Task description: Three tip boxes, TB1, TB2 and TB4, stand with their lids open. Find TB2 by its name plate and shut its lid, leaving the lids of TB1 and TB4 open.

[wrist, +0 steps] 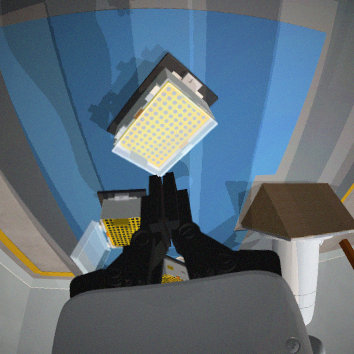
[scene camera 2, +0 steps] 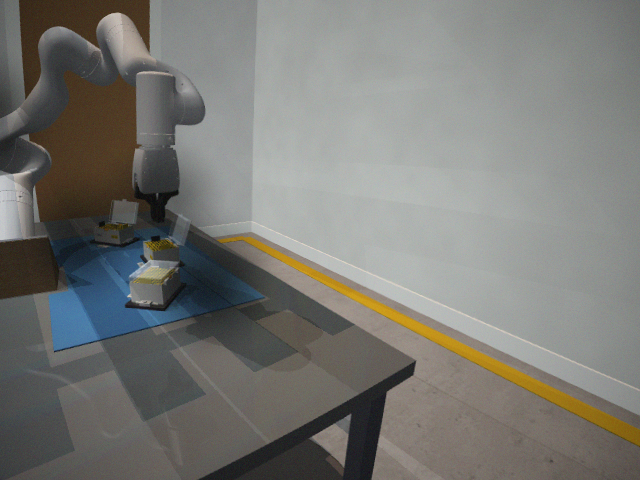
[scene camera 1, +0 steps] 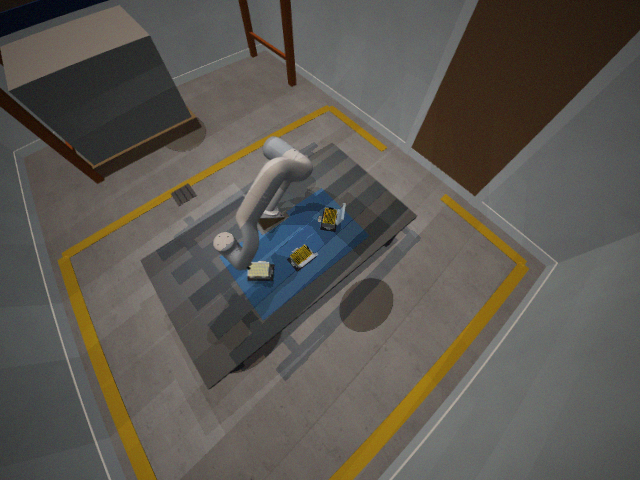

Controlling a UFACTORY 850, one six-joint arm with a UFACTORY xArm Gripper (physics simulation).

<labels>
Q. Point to a lid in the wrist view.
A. At 91, 250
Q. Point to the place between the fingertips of my gripper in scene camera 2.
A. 158, 221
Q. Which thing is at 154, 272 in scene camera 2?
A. A lid.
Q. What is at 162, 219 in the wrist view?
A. My gripper.
</labels>
